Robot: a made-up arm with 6 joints. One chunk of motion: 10 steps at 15 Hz.
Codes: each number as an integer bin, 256 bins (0 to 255) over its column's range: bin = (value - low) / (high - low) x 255, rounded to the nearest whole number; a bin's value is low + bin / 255 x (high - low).
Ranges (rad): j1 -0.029..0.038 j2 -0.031..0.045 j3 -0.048..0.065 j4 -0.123..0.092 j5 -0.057..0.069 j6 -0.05..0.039
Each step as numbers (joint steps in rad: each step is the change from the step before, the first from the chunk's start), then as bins.
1 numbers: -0.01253 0.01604 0.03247 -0.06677 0.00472 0.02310
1 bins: 63 158 182 67 125 209
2 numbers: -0.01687 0.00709 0.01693 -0.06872 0.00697 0.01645
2 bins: 46 128 147 64 129 190
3 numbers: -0.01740 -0.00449 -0.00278 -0.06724 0.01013 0.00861
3 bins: 44 89 102 66 136 168
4 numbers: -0.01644 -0.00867 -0.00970 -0.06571 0.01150 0.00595
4 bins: 48 75 86 68 139 160
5 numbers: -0.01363 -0.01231 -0.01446 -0.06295 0.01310 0.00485
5 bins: 58 63 76 71 142 157
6 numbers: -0.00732 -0.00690 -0.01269 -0.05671 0.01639 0.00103
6 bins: 83 81 80 79 149 146
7 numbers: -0.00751 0.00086 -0.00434 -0.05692 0.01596 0.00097
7 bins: 82 107 99 78 148 146
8 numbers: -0.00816 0.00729 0.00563 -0.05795 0.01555 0.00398
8 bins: 79 128 121 77 147 155
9 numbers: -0.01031 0.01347 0.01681 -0.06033 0.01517 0.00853
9 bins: 71 149 146 74 146 168
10 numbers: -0.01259 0.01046 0.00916 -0.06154 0.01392 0.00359
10 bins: 62 139 129 73 144 154
